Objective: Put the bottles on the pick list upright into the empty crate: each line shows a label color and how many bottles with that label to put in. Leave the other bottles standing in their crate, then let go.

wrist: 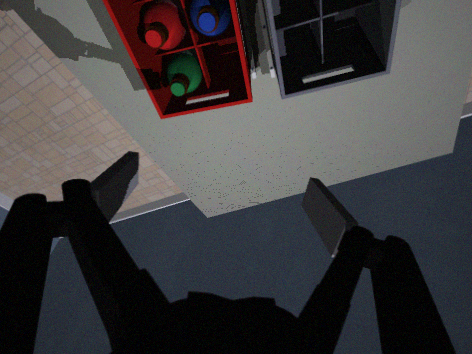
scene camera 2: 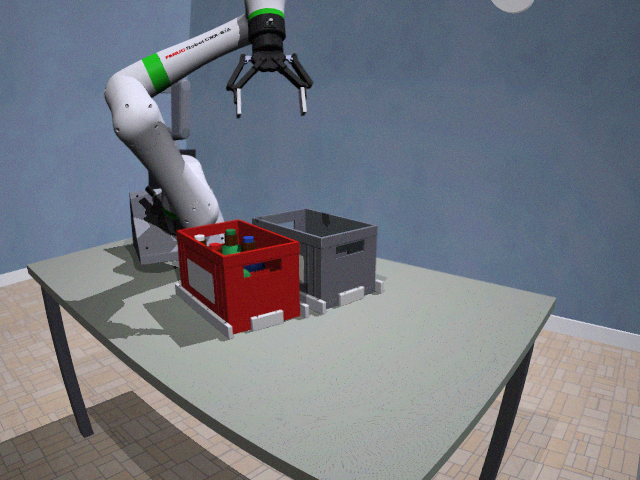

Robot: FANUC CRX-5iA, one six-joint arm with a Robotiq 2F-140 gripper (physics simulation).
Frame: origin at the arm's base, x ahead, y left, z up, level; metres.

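Seen in the pictures: gripper, fingertip midpoint: (wrist: 225,180) (scene camera 2: 271,114); arm's base, link origin: (scene camera 2: 178,221).
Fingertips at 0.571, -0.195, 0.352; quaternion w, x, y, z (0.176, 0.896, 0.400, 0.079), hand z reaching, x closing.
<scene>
Offsets run from my fingertips to a thing's top centre, as dx, dy, dz. "pt": to the spot under its first point. Level surfaces: height alone.
The red crate {-0.076, -0.053, -0.278} (scene camera 2: 261,294) (wrist: 207,109) holds upright bottles: a green-labelled one (scene camera 2: 231,249) (wrist: 190,67) with a green cap, a red one {-0.092, -0.098, -0.290} (scene camera 2: 214,246) (wrist: 170,22) with a red cap, a blue one {-0.064, -0.009, -0.290} (scene camera 2: 248,240) (wrist: 220,15) with a blue cap, and one with a white cap {-0.177, -0.067, -0.290} (scene camera 2: 199,237). The grey crate {+0.001, +0.165, -0.278} (scene camera 2: 331,279) (wrist: 336,85) stands beside it; its compartments that show in the wrist view hold no bottle. My gripper (scene camera 2: 271,114) (wrist: 225,180) is open and empty, pointing down high above the crates. The pick list does not show. The crate walls hide the lower bottle parts.
Both crates stand on the grey-green table {dz -0.453} (scene camera 2: 413,351) (wrist: 225,165), a narrow gap between them. Low white blocks {pt +0.061, -0.107, -0.435} (scene camera 2: 266,320) {pt +0.143, +0.123, -0.434} (scene camera 2: 352,295) sit along their bases. The robot's base stands behind the red crate at the table's far left.
</scene>
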